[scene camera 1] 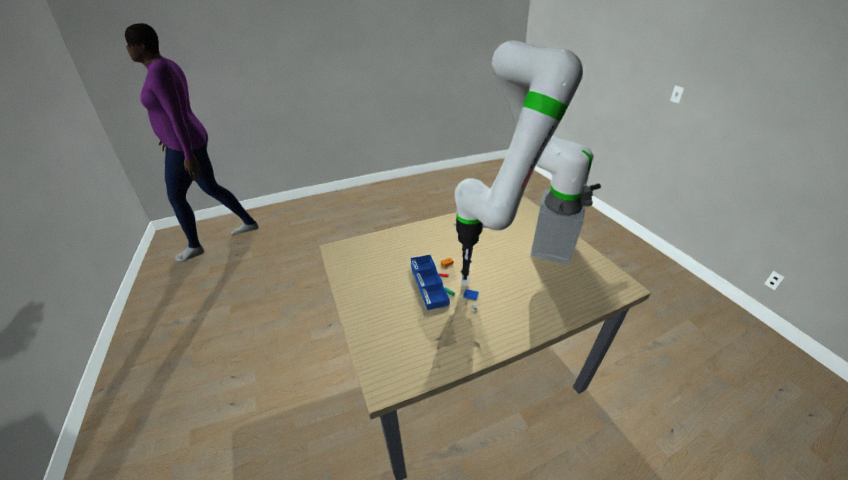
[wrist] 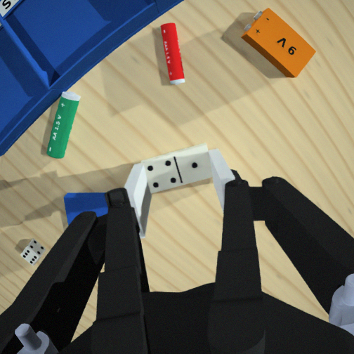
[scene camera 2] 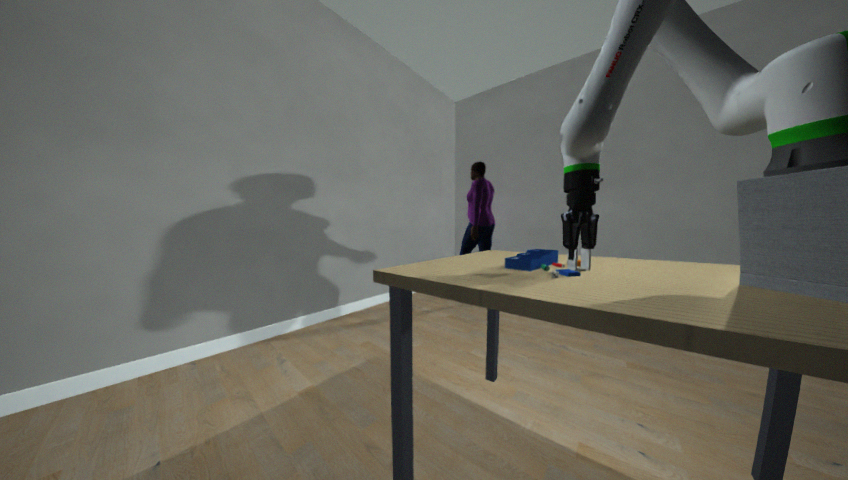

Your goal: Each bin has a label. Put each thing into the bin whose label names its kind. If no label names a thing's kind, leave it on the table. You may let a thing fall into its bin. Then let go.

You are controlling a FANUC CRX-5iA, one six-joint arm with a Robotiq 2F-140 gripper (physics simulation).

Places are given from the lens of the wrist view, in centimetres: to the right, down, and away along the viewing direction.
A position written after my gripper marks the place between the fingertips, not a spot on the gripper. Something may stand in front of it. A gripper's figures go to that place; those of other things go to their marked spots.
my gripper (wrist: 178, 172): 0, 0, 22
orange 9V battery (wrist: 272, 37): 6, -9, 17
blue block (wrist: 75, 202): -8, 2, 22
blue three-bin tray (wrist: 52, 52): -9, -9, 18
green AA battery (wrist: 67, 106): -8, -5, 19
